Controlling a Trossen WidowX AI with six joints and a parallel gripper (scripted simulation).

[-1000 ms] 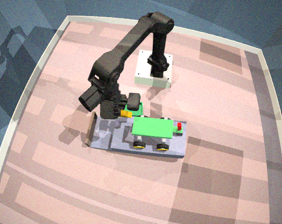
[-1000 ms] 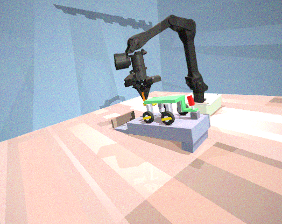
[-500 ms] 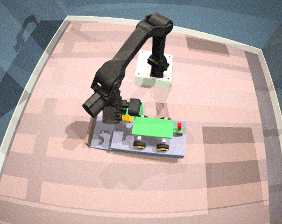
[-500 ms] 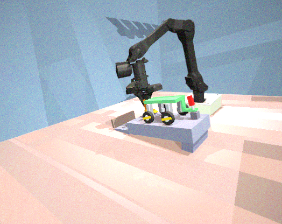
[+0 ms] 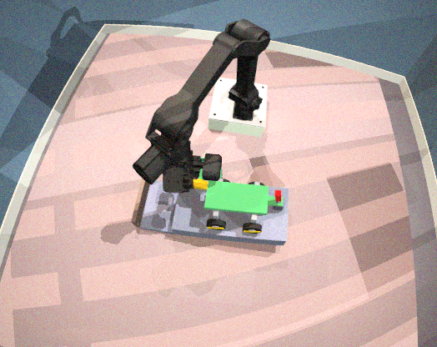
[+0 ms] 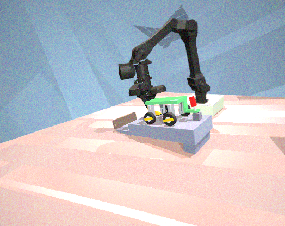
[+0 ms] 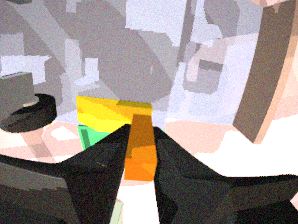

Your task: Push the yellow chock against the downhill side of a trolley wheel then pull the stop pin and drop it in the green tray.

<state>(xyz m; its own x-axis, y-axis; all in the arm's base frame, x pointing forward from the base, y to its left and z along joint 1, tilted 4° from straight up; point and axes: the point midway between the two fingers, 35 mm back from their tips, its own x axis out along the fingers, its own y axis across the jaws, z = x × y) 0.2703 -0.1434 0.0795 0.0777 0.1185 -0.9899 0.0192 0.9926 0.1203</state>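
Right now my gripper tip is 40 mm short of the red-headed stop pin, 240 mm to the right of it and 40 mm below it. Round my gripper tip: brown end board 50 mm ahead, 120 mm to the right, 60 mm below; then chock 20 mm to the left, 10 mm below; then green tray 80 mm behind, 30 mm to the left, 90 mm below.
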